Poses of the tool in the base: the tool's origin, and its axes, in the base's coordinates. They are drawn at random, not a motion.
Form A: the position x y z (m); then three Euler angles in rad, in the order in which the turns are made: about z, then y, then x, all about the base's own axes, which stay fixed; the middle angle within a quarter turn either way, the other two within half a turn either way.
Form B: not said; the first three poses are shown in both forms.
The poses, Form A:
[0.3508 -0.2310 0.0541 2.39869 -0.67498 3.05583]
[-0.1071 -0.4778 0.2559 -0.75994 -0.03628 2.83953]
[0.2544 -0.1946 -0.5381 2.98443 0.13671 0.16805]
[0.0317 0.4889 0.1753 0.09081 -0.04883 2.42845]
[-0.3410 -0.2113 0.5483 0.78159 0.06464 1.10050]
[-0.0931 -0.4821 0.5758 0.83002 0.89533 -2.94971]
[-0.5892 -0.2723 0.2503 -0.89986 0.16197 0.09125]
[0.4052 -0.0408 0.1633 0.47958 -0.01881 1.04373]
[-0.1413 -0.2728 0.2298 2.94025 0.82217 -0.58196]
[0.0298 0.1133 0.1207 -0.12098 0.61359 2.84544]
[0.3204 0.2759 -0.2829 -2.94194 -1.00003 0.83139]
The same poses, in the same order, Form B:
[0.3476 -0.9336 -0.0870 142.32 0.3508 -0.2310 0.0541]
[0.9272 0.3673 -0.0731 164.71 -0.1071 -0.4778 0.2559]
[0.0746 -0.0783 0.9941 171.70 0.2544 -0.1946 -0.5381]
[0.9985 -0.0545 -0.0075 139.07 0.0317 0.4889 0.1753]
[0.7910 -0.2781 0.5450 77.24 -0.3410 -0.2113 0.5483]
[-0.8314 0.4132 -0.3715 150.72 -0.0931 -0.4821 0.5758]
[0.0132 0.2105 -0.9775 52.16 -0.5892 -0.2723 0.2503]
[0.8970 -0.2349 0.3744 65.05 0.4052 -0.0408 0.1633]
[0.3619 0.3065 0.8804 156.65 -0.1413 -0.2728 0.2298]
[0.9505 0.1028 0.2934 161.77 0.0298 0.1133 0.1207]
[-0.4748 -0.3109 0.8234 167.07 0.3204 0.2759 -0.2829]

